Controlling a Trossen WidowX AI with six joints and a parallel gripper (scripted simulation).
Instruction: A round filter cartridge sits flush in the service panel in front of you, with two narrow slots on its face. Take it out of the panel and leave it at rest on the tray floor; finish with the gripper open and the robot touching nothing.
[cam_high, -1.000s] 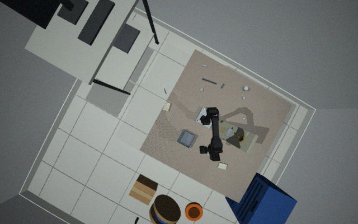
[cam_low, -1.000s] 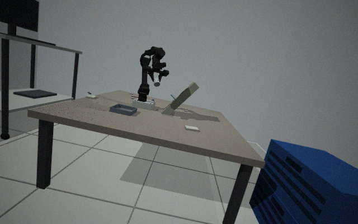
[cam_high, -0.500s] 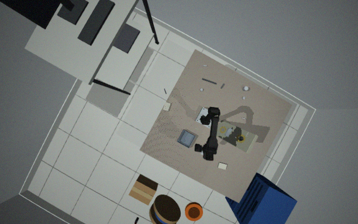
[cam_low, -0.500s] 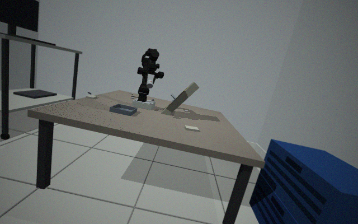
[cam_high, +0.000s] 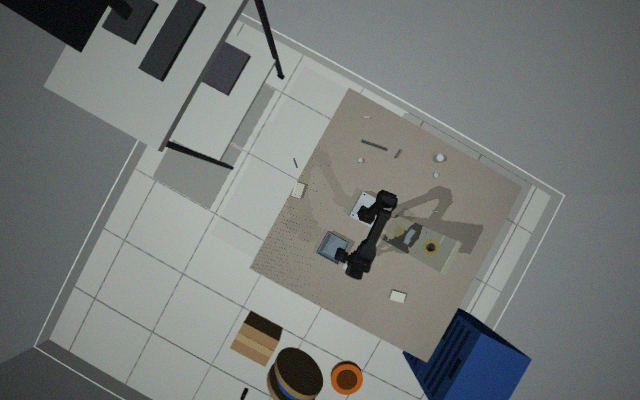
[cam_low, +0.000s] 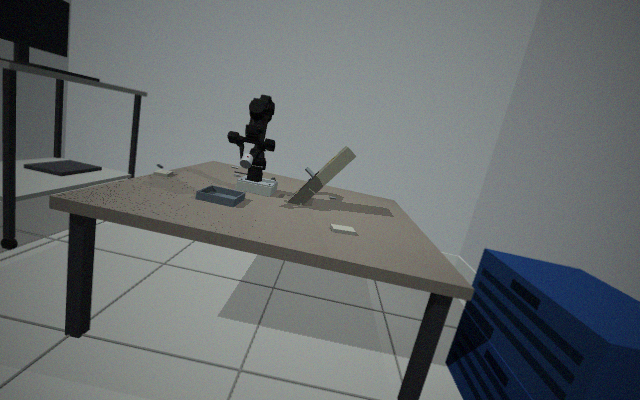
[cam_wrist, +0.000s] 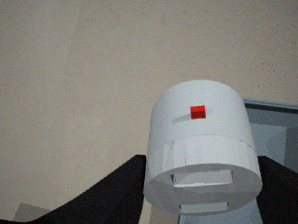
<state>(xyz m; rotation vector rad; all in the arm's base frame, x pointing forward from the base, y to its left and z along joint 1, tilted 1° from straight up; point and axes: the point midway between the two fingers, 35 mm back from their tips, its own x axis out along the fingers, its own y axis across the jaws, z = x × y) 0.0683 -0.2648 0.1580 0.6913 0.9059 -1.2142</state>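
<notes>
The blue-grey tray is 170 mm below my gripper tip, 80 mm behind it and 10 mm to the right of it. Also, from my gripper tip: service panel (330 mm to the left, 250 mm ahead, 30 mm below); then round filter cartridge (right at my gripper tip).
</notes>
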